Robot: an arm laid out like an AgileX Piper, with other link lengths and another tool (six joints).
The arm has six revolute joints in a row. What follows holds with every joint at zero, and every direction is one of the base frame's.
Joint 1 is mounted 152.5 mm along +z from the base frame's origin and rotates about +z.
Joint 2 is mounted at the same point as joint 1 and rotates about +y.
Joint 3 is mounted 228.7 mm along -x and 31.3 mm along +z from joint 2 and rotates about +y.
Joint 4 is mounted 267.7 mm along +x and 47.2 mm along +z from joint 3 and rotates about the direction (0.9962, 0, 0.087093).
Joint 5 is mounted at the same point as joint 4 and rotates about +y.
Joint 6 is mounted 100.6 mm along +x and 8.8 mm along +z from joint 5 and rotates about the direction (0.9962, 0, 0.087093).
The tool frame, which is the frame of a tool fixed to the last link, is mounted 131.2 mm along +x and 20.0 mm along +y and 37.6 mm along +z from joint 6; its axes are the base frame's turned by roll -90.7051, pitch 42.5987 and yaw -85.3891 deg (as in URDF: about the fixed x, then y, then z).
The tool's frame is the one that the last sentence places.
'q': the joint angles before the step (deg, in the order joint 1, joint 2, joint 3, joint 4, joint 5, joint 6). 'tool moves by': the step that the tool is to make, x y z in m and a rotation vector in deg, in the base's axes. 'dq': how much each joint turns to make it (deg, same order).
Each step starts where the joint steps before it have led.
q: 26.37 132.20 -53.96 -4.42 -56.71 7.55
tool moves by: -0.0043 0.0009 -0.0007 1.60 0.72 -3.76
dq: 3.52 -0.02 1.06 7.71 -1.16 -0.43
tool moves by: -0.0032 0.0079 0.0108 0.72 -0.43 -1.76
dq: 3.22 -1.81 0.48 5.57 0.47 -1.28
